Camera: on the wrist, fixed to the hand. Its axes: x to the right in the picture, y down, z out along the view.
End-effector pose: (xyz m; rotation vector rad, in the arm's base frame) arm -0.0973 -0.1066 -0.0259 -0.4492 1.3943 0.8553
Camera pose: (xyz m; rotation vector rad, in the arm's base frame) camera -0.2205 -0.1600 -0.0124 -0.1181 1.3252 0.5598
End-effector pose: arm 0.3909 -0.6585 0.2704 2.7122 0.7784 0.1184
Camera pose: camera 0.3841 -0.6854 0.4025 2.9837 0.8928 -0.3175
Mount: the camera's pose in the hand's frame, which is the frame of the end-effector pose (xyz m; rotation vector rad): -0.0210 0.0607 -0.1187 0.3723 -0.1855 -0.0550
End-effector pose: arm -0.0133 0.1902 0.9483 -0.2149 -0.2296 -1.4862
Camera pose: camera 0.0481 0.1813 0.8284 -0.0456 -0.6589 -1.4495
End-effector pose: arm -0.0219 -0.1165 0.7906 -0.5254 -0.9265 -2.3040
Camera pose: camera 0.0173 -0.2295 0.7280 -0.5620 -1.4375 -2.0823
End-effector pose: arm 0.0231 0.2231 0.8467 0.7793 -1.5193 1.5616
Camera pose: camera -0.0072 0.3409 0.7882 1.1937 -1.3351 1.7966
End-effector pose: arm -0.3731 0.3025 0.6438 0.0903 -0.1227 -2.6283
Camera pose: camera -0.3152 0.2517 0.5330 -0.0243 -0.6812 -2.6326
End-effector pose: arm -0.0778 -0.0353 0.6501 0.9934 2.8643 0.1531
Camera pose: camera -0.0401 -0.0081 0.7768 0.9225 2.7971 -0.4679
